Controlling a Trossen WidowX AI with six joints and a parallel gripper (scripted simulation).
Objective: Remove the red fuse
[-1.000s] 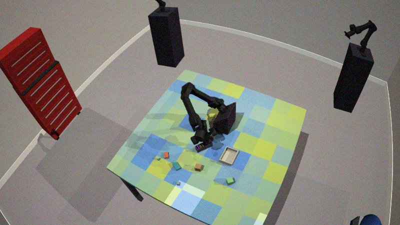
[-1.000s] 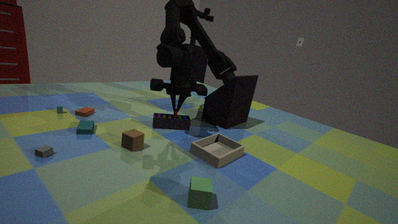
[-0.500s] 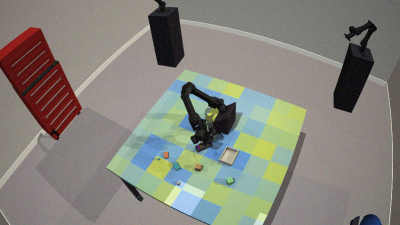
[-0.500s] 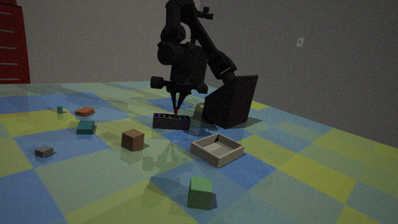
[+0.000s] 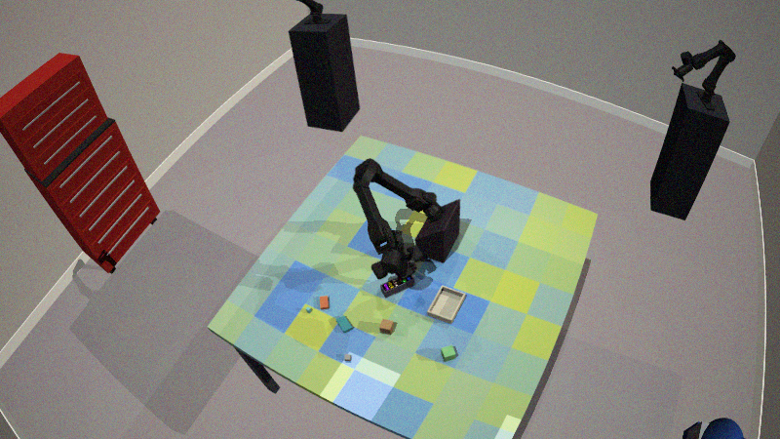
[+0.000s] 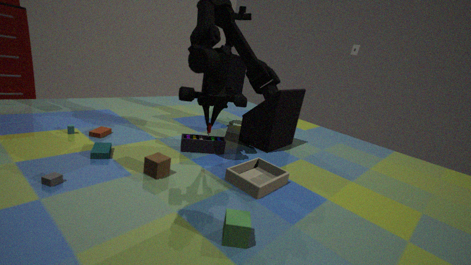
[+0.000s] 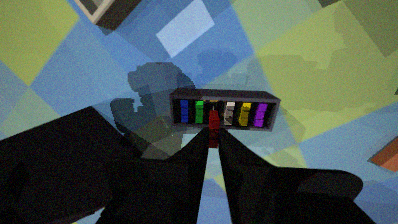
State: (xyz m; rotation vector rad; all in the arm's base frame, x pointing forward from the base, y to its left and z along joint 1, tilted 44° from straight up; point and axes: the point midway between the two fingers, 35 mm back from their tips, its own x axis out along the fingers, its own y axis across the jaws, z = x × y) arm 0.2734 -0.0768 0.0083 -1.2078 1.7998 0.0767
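My gripper tip is now 30 mm short of the tray, 200 mm to the right of it and 80 mm above it. From my gripper tip the other things lie so: red fuse (10 mm below).
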